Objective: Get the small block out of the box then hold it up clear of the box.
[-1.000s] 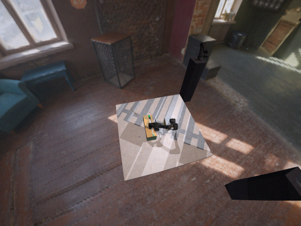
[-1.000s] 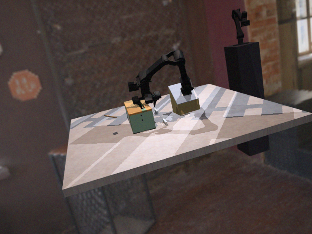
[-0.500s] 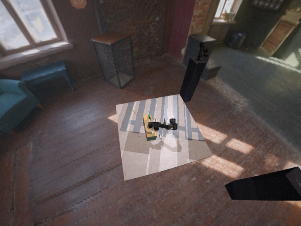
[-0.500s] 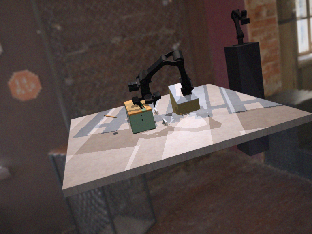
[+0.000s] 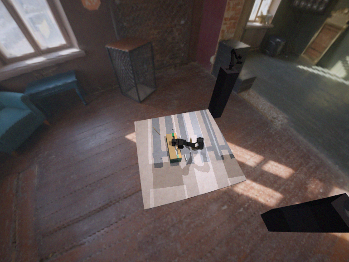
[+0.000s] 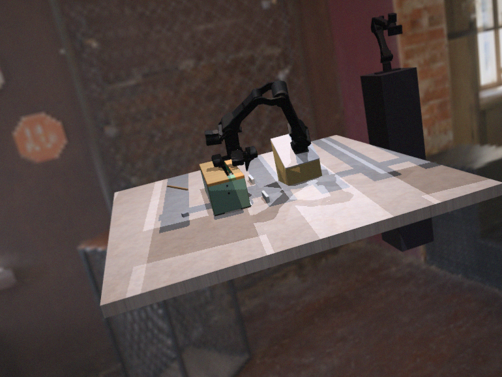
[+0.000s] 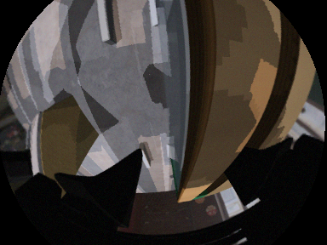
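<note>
My gripper tip is now 5 cm short of the brown block and 3 cm to the left of it. The rest, counted from my gripper tip: thin orange stick: 36 cm to the right, 24 cm ahead, 8 cm below; then long box: 4 cm ahead, 3 cm to the left, 2 cm below.
</note>
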